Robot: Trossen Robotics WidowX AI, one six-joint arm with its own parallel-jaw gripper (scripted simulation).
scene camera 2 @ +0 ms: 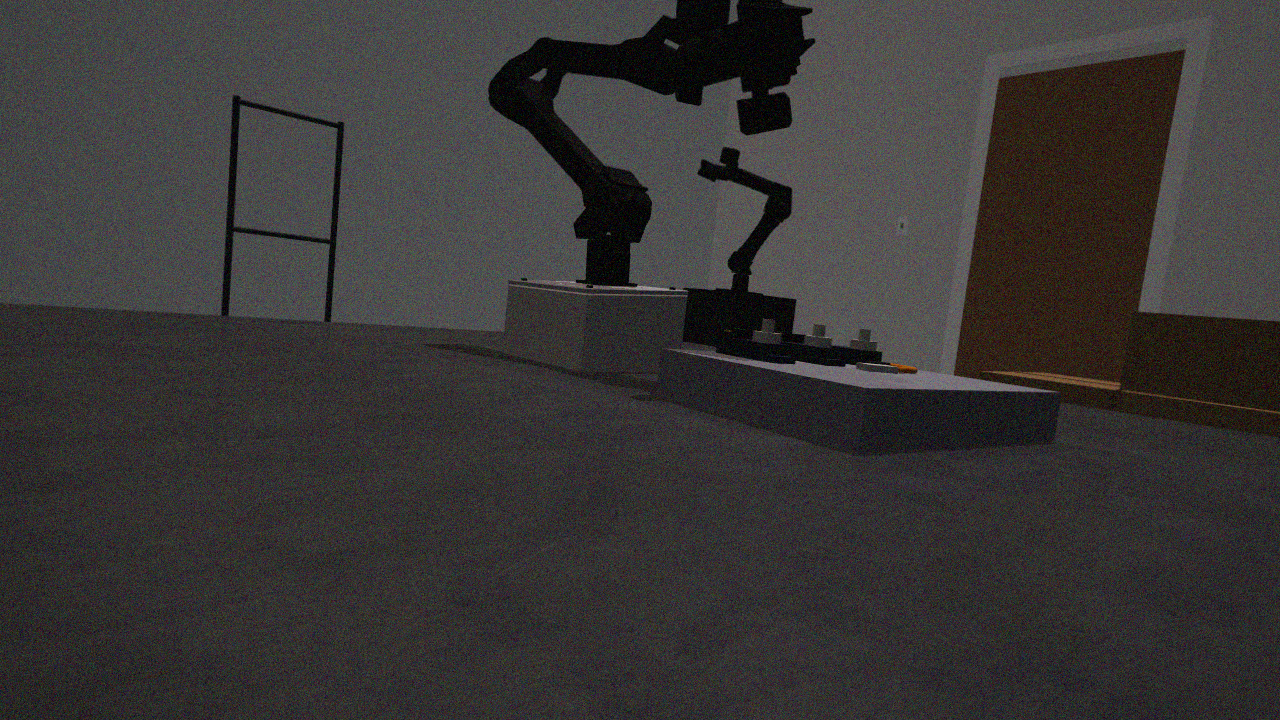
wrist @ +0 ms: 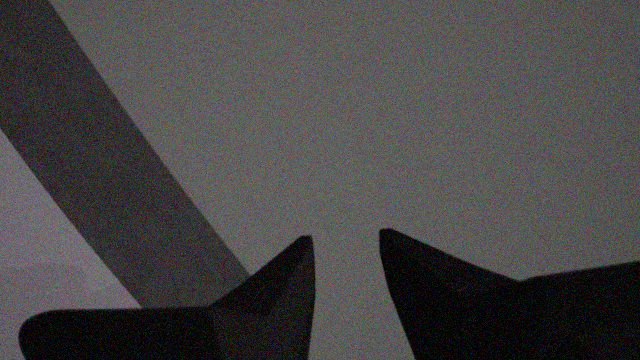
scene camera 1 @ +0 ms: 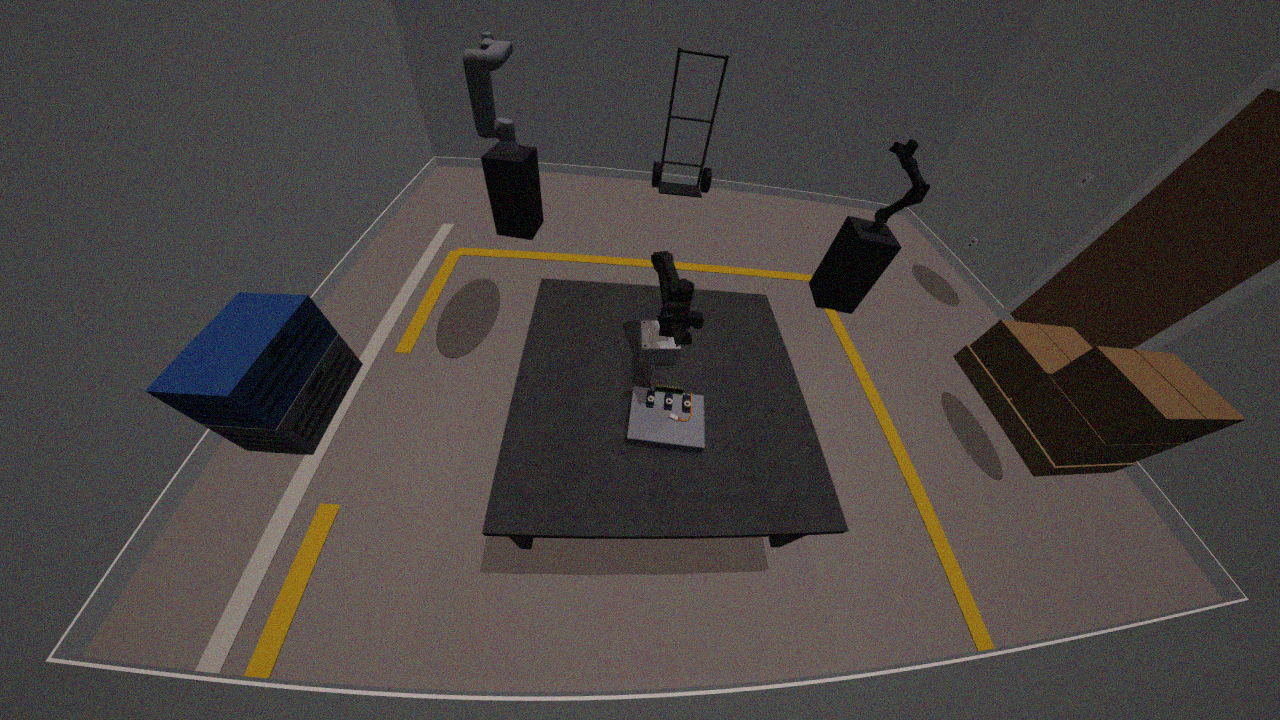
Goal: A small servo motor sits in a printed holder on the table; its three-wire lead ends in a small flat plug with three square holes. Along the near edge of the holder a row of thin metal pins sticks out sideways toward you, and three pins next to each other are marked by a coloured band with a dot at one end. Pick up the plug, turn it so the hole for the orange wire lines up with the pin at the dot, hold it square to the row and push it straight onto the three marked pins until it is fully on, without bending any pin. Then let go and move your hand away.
In view: my gripper (scene camera 2: pixel 810 25) and a grey base plate (scene camera 1: pixel 647 426).
My gripper also shows in the wrist view (wrist: pixel 346 244) and in scene camera 1 (scene camera 1: pixel 677 342). The grey base plate also shows in the wrist view (wrist: pixel 55 268).
